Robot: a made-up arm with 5 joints. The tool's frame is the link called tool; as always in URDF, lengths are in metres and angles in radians. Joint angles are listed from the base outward.
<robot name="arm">
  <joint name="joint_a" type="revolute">
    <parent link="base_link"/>
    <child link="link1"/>
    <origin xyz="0 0 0.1" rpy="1.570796 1.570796 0"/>
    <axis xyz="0 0 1"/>
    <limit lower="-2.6" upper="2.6"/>
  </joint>
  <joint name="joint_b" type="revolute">
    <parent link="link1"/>
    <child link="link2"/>
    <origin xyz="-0.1 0 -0.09" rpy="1.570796 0 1.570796"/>
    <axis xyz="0 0 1"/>
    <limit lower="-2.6" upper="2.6"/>
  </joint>
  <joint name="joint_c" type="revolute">
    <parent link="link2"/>
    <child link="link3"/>
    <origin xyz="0.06 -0.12 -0.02" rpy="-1.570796 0 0"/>
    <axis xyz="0 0 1"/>
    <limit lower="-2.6" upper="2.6"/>
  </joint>
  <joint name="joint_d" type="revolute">
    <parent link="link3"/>
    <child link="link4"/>
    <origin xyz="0.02 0.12 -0.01" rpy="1.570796 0 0"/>
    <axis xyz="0 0 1"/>
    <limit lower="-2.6" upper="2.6"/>
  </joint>
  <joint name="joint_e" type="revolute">
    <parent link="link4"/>
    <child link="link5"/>
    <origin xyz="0.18 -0.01 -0.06" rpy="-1.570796 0 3.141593"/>
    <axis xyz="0 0 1"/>
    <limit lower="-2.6" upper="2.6"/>
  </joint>
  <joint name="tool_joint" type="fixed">
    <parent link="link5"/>
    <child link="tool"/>
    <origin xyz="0.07 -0.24 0.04" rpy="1.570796 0 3.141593"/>
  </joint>
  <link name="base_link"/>
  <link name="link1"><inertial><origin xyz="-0.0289 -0.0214 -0.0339"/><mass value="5.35"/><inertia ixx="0.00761" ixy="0" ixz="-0.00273" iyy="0.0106" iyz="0" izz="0.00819"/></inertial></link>
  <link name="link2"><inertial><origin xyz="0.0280 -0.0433 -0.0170"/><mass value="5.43"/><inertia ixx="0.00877" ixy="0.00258" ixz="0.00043" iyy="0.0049" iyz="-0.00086" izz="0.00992"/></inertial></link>
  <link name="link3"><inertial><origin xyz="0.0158 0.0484 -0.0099"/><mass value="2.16"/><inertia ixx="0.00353" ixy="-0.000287" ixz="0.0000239" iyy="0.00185" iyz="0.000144" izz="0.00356"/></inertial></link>
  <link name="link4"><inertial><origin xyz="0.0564 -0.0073 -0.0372"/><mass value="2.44"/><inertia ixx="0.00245" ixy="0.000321" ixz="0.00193" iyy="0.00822" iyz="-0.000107" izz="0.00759"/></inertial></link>
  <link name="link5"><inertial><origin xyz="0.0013 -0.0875 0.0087"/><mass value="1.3"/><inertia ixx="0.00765" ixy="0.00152" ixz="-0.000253" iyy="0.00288" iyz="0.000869" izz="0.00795"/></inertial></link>
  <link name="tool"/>
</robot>
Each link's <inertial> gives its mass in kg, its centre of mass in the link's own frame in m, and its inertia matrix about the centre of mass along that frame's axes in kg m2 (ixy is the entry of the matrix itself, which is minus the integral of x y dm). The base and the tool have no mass. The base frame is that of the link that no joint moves.
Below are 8 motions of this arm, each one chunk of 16 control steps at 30 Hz.
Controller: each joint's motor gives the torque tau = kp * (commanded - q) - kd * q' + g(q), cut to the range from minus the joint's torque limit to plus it. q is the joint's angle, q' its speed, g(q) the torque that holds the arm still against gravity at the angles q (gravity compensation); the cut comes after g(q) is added. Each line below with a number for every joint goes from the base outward.
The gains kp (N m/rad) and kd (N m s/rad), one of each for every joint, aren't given. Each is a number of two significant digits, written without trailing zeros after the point. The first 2 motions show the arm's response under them.
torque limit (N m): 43 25 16 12 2.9
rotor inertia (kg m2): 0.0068 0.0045 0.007 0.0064 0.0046
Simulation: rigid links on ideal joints. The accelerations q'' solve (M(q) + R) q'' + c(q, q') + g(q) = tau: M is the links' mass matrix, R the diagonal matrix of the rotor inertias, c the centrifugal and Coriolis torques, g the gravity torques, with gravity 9.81 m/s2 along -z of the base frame. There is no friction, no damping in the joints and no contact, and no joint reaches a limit. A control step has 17 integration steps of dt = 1/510 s. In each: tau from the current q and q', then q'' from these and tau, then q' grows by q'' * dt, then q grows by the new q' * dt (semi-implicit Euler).
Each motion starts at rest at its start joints. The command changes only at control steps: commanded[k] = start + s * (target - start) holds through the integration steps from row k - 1 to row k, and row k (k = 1, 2, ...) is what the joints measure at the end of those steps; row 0 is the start. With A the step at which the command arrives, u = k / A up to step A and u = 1 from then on. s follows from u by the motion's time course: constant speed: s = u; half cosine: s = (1 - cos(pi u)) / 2; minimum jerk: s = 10 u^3 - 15 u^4 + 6 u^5; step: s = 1 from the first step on.
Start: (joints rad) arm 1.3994 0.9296 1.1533 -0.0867 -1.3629
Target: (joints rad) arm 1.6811 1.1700 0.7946 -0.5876 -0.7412
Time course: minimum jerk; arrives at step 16
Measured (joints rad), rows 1 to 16:
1: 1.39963 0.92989 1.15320 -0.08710 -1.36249
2: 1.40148 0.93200 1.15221 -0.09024 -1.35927
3: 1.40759 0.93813 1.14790 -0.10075 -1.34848
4: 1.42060 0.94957 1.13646 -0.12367 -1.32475
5: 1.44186 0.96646 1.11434 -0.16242 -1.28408
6: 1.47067 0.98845 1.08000 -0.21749 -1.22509
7: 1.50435 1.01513 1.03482 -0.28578 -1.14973
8: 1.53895 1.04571 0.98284 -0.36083 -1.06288
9: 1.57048 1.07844 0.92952 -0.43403 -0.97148
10: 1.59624 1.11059 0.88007 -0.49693 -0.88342
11: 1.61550 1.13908 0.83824 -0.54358 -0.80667
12: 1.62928 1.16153 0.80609 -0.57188 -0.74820
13: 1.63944 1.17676 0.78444 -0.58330 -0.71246
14: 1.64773 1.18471 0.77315 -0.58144 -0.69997
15: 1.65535 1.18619 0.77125 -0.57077 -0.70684
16: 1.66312 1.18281 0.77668 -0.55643 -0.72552
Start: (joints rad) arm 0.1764 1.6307 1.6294 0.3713 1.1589
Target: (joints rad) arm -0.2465 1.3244 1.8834 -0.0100 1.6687
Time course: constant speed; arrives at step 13
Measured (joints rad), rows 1 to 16:
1: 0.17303 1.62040 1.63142 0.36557 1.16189
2: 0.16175 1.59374 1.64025 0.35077 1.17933
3: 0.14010 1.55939 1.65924 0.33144 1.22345
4: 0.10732 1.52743 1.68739 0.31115 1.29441
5: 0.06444 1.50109 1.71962 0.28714 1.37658
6: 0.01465 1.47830 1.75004 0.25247 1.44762
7: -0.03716 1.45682 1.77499 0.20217 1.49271
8: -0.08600 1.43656 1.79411 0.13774 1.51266
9: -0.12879 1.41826 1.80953 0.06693 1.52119
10: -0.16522 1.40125 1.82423 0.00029 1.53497
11: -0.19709 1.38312 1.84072 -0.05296 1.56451
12: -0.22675 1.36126 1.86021 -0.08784 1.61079
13: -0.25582 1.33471 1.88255 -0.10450 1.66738
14: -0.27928 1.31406 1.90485 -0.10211 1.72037
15: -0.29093 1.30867 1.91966 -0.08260 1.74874
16: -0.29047 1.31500 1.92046 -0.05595 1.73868
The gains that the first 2 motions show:
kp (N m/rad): 83 130 85 9.5 12
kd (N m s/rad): 2.3 1.7 1.3 0.17 0.11
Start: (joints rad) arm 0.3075 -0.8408 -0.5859 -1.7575 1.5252
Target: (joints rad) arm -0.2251 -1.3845 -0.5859 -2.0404 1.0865
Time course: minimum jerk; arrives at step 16
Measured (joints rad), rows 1 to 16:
1: 0.30670 -0.84184 -0.58605 -1.75688 1.52491
2: 0.30137 -0.84874 -0.58705 -1.75315 1.52251
3: 0.28764 -0.86627 -0.58945 -1.74550 1.51389
4: 0.26370 -0.89622 -0.59321 -1.73668 1.49392
5: 0.22944 -0.93811 -0.59776 -1.73131 1.45897
6: 0.18596 -0.99023 -0.60214 -1.73407 1.40903
7: 0.13541 -1.05014 -0.60503 -1.74862 1.34830
8: 0.08070 -1.11505 -0.60514 -1.77718 1.28383
9: 0.02491 -1.18186 -0.60160 -1.82054 1.22291
10: -0.02920 -1.24712 -0.59431 -1.87815 1.17062
11: -0.07965 -1.30685 -0.58394 -1.94772 1.12873
12: -0.12529 -1.35679 -0.57188 -2.02466 1.09665
13: -0.16562 -1.39296 -0.56022 -2.10194 1.07349
14: -0.20046 -1.41266 -0.55163 -2.17066 1.05974
15: -0.22958 -1.41574 -0.54875 -2.22122 1.05719
16: -0.25289 -1.40579 -0.55338 -2.24459 1.06690

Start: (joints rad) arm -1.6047 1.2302 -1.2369 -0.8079 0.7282
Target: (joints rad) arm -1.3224 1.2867 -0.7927 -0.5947 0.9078
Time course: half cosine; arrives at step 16
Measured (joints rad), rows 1 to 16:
1: -1.60493 1.23002 -1.23479 -0.80625 0.72853
2: -1.60535 1.22942 -1.22632 -0.79926 0.72996
3: -1.60459 1.22866 -1.20938 -0.78459 0.73323
4: -1.60045 1.22871 -1.18489 -0.76310 0.73884
5: -1.59107 1.23071 -1.15412 -0.73755 0.74747
6: -1.57536 1.23539 -1.11753 -0.71104 0.75999
7: -1.55280 1.24278 -1.07558 -0.68629 0.77711
8: -1.52331 1.25208 -1.02949 -0.66524 0.79887
9: -1.48740 1.26197 -0.98119 -0.64903 0.82435
10: -1.44644 1.27109 -0.93290 -0.63815 0.85171
11: -1.40268 1.27855 -0.88677 -0.63270 0.87852
12: -1.35901 1.28412 -0.84495 -0.63237 0.90241
13: -1.31849 1.28803 -0.80950 -0.63608 0.92165
14: -1.28394 1.29070 -0.78232 -0.64203 0.93536
15: -1.25773 1.29248 -0.76487 -0.64801 0.94343
16: -1.24160 1.29357 -0.75803 -0.65216 0.94619

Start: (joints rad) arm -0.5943 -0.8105 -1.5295 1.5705 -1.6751
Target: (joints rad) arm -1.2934 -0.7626 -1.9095 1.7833 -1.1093
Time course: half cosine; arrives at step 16
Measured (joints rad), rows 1 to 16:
1: -0.59631 -0.81136 -1.53106 1.57363 -1.67268
2: -0.60504 -0.81443 -1.53804 1.58697 -1.66212
3: -0.62439 -0.81897 -1.55339 1.61499 -1.63846
4: -0.65583 -0.82190 -1.57659 1.65606 -1.60006
5: -0.69948 -0.82006 -1.60487 1.70528 -1.54827
6: -0.75474 -0.81214 -1.63566 1.75749 -1.48673
7: -0.82002 -0.79916 -1.66785 1.80788 -1.42082
8: -0.89258 -0.78388 -1.70149 1.85157 -1.35693
9: -0.96890 -0.76976 -1.73695 1.88356 -1.30129
10: -1.04529 -0.75968 -1.77414 1.89955 -1.25824
11: -1.11827 -0.75490 -1.81193 1.89668 -1.22880
12: -1.18459 -0.75465 -1.84801 1.87388 -1.21020
13: -1.24121 -0.75667 -1.87943 1.83187 -1.19703
14: -1.28536 -0.75822 -1.90357 1.77315 -1.18335
15: -1.31501 -0.75734 -1.91914 1.70226 -1.16521
16: -1.32941 -0.75380 -1.92645 1.62587 -1.14262

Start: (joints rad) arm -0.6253 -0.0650 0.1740 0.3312 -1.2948
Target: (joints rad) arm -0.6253 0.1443 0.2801 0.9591 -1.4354
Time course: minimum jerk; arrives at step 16
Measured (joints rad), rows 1 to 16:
1: -0.62528 -0.06478 0.17412 0.33103 -1.29468
2: -0.62520 -0.06321 0.17498 0.32995 -1.29409
3: -0.62514 -0.05872 0.17754 0.32771 -1.29380
4: -0.62532 -0.05028 0.18244 0.32587 -1.29651
5: -0.62596 -0.03751 0.18977 0.32782 -1.30530
6: -0.62718 -0.02046 0.19932 0.33798 -1.32147
7: -0.62902 0.00048 0.21054 0.36108 -1.34398
8: -0.63146 0.02450 0.22250 0.40150 -1.37011
9: -0.63454 0.05053 0.23396 0.46243 -1.39664
10: -0.63839 0.07736 0.24367 0.54514 -1.42057
11: -0.64309 0.10367 0.25071 0.64852 -1.43924
12: -0.64846 0.12794 0.25487 0.76869 -1.45023
13: -0.65374 0.14841 0.25712 0.89862 -1.45172
14: -0.65728 0.16320 0.25966 1.02795 -1.44398
15: -0.65655 0.17082 0.26511 1.14389 -1.43130
16: -0.64877 0.17124 0.27451 1.23375 -1.42106

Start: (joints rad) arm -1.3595 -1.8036 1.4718 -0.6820 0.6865
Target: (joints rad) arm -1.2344 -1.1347 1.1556 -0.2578 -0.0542
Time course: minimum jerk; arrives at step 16
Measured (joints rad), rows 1 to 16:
1: -1.35952 -1.80317 1.47184 -0.68183 0.68631
2: -1.35960 -1.79970 1.47181 -0.68043 0.68449
3: -1.35942 -1.78791 1.47021 -0.67560 0.67687
4: -1.35774 -1.76181 1.46327 -0.66426 0.65602
5: -1.35230 -1.71700 1.44633 -0.64311 0.61278
6: -1.34065 -1.65219 1.41636 -0.61000 0.53945
7: -1.32137 -1.56965 1.37361 -0.56619 0.43388
8: -1.29529 -1.47502 1.32164 -0.51791 0.30328
9: -1.26609 -1.37679 1.26650 -0.47446 0.16585
10: -1.23960 -1.28535 1.21541 -0.44291 0.04725
11: -1.22173 -1.21093 1.17492 -0.42317 -0.03032
12: -1.21541 -1.15988 1.14869 -0.40771 -0.06070
13: -1.21899 -1.13203 1.13649 -0.38597 -0.05704
14: -1.22775 -1.12212 1.13507 -0.35051 -0.04238
15: -1.23730 -1.12357 1.14000 -0.30140 -0.03565
16: -1.24543 -1.13037 1.14754 -0.24589 -0.04305

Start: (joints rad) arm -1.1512 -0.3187 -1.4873 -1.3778 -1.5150
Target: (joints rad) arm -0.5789 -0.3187 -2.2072 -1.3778 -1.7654
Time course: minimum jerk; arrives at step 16
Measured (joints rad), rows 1 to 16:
1: -1.15057 -0.31845 -1.48854 -1.37838 -1.51516
2: -1.14616 -0.31685 -1.49699 -1.38219 -1.51674
3: -1.13398 -0.31314 -1.51961 -1.39162 -1.52310
4: -1.11125 -0.30793 -1.55924 -1.40616 -1.53823
5: -1.07640 -0.30256 -1.61489 -1.42309 -1.56386
6: -1.02875 -0.29834 -1.68360 -1.43926 -1.59793
7: -0.96903 -0.29634 -1.76135 -1.45215 -1.63546
8: -0.89991 -0.29747 -1.84359 -1.46038 -1.67073
9: -0.82588 -0.30238 -1.92576 -1.46368 -1.69933
10: -0.75270 -0.31113 -2.00366 -1.46223 -1.71919
11: -0.68636 -0.32277 -2.07352 -1.45542 -1.73047
12: -0.63205 -0.33520 -2.13201 -1.44114 -1.73506
13: -0.59327 -0.34563 -2.17645 -1.41644 -1.73600
14: -0.57117 -0.35164 -2.20542 -1.37969 -1.73654
15: -0.56422 -0.35202 -2.21969 -1.33287 -1.73901
16: -0.56806 -0.34683 -2.22335 -1.28233 -1.74410

